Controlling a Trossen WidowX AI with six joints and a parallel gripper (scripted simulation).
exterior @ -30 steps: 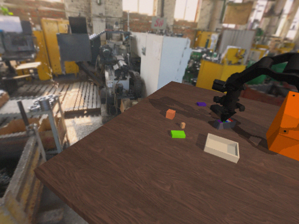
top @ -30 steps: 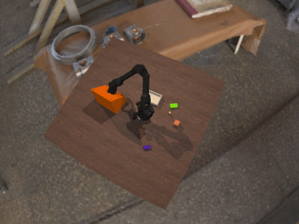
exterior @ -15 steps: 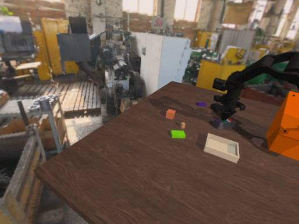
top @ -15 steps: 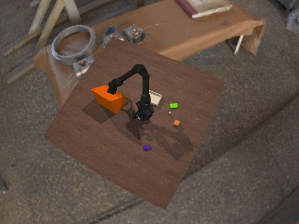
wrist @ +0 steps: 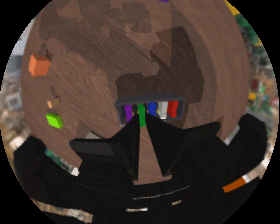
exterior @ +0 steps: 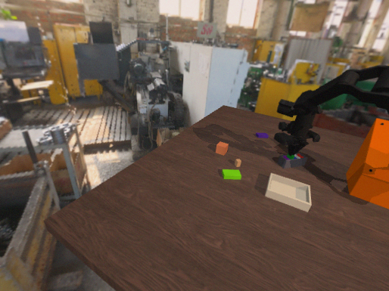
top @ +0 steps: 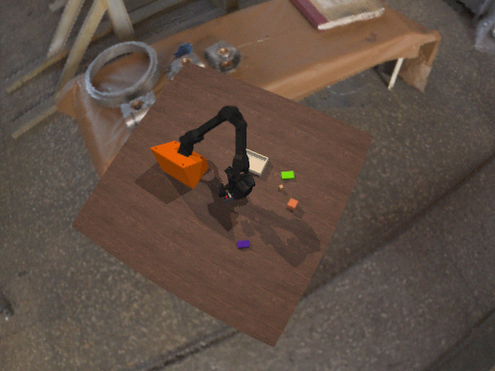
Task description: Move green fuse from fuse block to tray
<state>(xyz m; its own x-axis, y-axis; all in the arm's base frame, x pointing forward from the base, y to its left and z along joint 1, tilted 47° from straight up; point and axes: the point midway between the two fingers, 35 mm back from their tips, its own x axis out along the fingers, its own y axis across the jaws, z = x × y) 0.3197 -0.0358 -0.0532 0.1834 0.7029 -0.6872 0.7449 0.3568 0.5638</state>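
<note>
Right now the tray is 200 mm to the left of my gripper tip, 40 mm below it and 10 mm ahead of it. The rest, counted from my gripper tip: green fuse (10 mm below).
</note>
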